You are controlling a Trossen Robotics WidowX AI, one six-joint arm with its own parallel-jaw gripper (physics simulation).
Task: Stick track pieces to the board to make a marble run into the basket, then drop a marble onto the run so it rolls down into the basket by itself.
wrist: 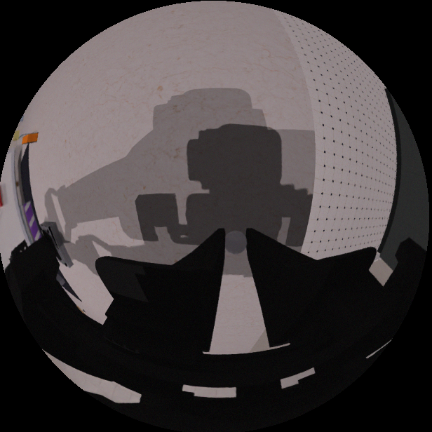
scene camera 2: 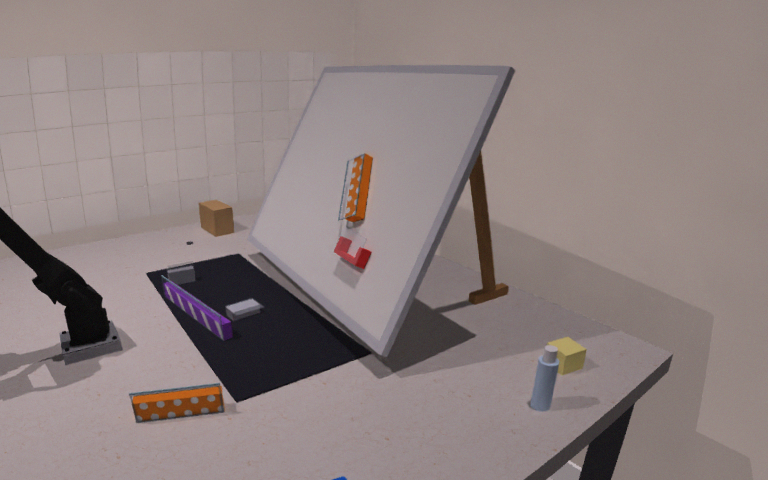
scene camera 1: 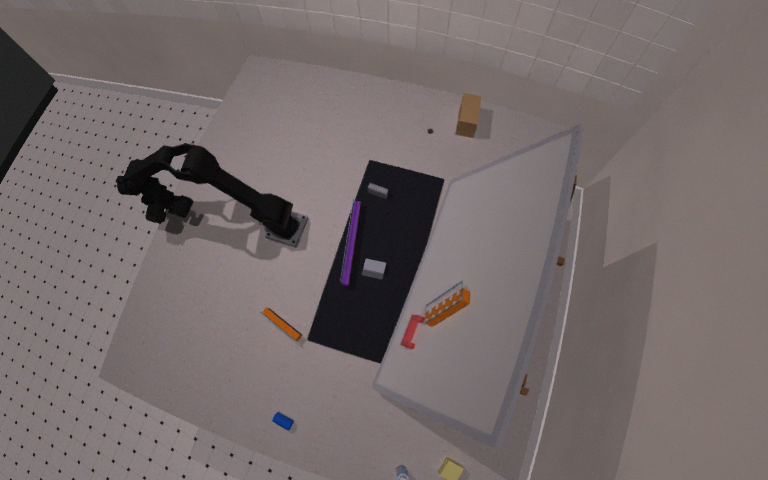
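Where they show: arm's base, origin of its link: [scene camera 2: 89, 336] [scene camera 1: 286, 227].
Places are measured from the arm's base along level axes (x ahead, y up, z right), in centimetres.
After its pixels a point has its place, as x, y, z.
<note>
My gripper [scene camera 1: 168, 208] @[-36.6, -0.7, 12.5] [wrist: 234, 233] is shut on a small grey marble [wrist: 236, 242], held between the fingertips above the table's left edge, far from the board. The white board [scene camera 1: 498, 226] @[54.0, 29.5, -16.4] [scene camera 2: 407, 124] @[59.8, 35.0, 7.3] leans tilted at the right. An orange dotted track piece [scene camera 1: 448, 309] @[52.2, 25.2, 4.4] [scene camera 2: 366, 189] @[52.6, 23.1, 5.5] with a clear guard is on it at a slant. Its lower end is just above the red basket [scene camera 1: 411, 332] @[47.4, 15.5, 11.4] [scene camera 2: 363, 259] @[48.0, 13.2, 14.8], which is also on the board. A purple striped track piece [scene camera 1: 350, 243] @[20.3, 1.5, -4.4] [scene camera 2: 198, 310] @[20.6, 1.4, -0.9] lies on the black mat. Another orange dotted piece [scene camera 1: 282, 323] @[14.9, 1.3, 25.0] [scene camera 2: 178, 403] @[14.4, 0.6, 26.4] lies on the table.
Two grey blocks [scene camera 1: 377, 190] @[19.4, 2.8, -22.3] [scene camera 1: 374, 268] @[29.7, 0.4, -1.4] are on the black mat [scene camera 1: 356, 328] @[33.3, -1.6, 15.8] [scene camera 2: 243, 376] @[25.0, -1.6, 19.6]. A brown block [scene camera 1: 468, 116] @[33.1, 6.1, -58.2] [scene camera 2: 216, 218] @[31.8, 3.6, -55.3], a blue piece [scene camera 1: 282, 420] @[28.4, 1.0, 48.3], a bottle [scene camera 2: 544, 382] @[62.3, 3.2, 46.1] and a yellow block [scene camera 1: 450, 469] @[74.0, 1.9, 38.0] [scene camera 2: 569, 355] @[73.0, 1.7, 40.8] stand or lie around the table.
</note>
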